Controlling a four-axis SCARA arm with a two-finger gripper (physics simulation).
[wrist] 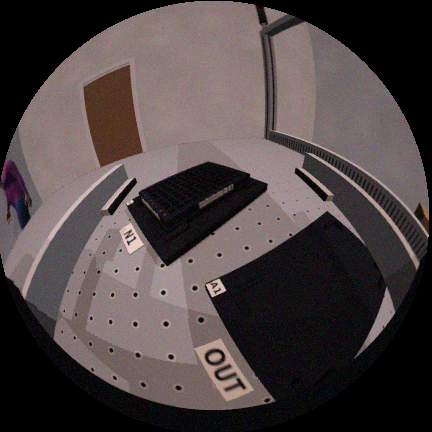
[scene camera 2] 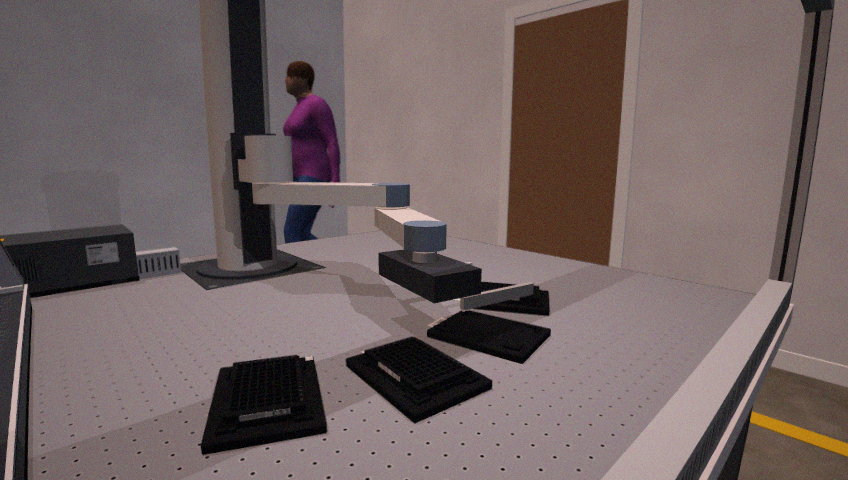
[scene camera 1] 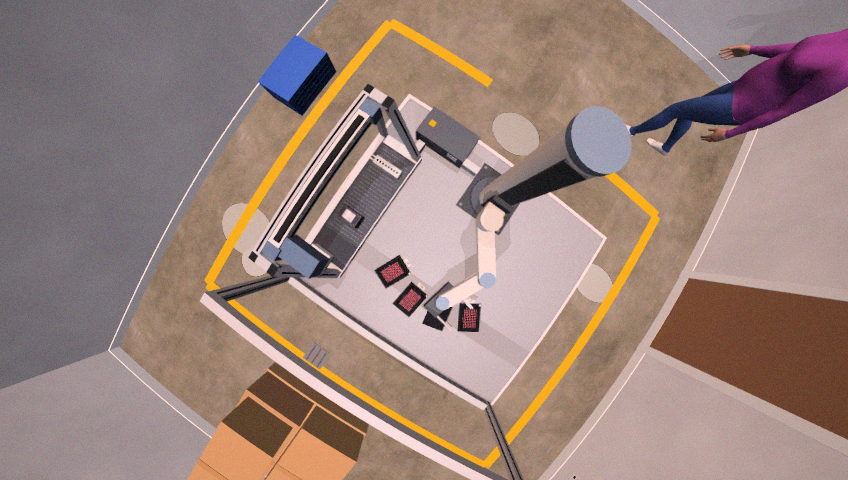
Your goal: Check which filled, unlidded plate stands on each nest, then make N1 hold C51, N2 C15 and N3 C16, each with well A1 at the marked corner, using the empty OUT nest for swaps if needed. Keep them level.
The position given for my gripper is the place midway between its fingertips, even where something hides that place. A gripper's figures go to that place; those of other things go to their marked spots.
Scene:
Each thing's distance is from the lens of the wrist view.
my gripper (wrist: 215, 159): 0.11 m
plate C16 (wrist: 183, 196): 0.15 m
out nest (wrist: 313, 310): 0.11 m
The marked spots on the out nest and the plate C16 are 0.15 m apart.

